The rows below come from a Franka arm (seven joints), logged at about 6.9 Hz.
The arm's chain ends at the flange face. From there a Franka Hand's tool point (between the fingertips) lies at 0.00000 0.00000 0.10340 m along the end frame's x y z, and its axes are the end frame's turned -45 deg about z.
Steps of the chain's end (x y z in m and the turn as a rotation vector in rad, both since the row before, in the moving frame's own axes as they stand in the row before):
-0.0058, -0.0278, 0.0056, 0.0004, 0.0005, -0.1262
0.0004, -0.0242, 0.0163, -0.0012, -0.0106, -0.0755
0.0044, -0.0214, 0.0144, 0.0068, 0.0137, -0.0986
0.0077, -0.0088, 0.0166, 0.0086, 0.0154, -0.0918
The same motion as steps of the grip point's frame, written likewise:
0.0156, -0.0238, 0.0056, -0.0001, 0.0006, -0.1262
0.0165, -0.0175, 0.0163, 0.0066, -0.0083, -0.0755
0.0198, -0.0116, 0.0144, -0.0049, 0.0145, -0.0986
0.0134, -0.0004, 0.0166, -0.0048, 0.0170, -0.0918

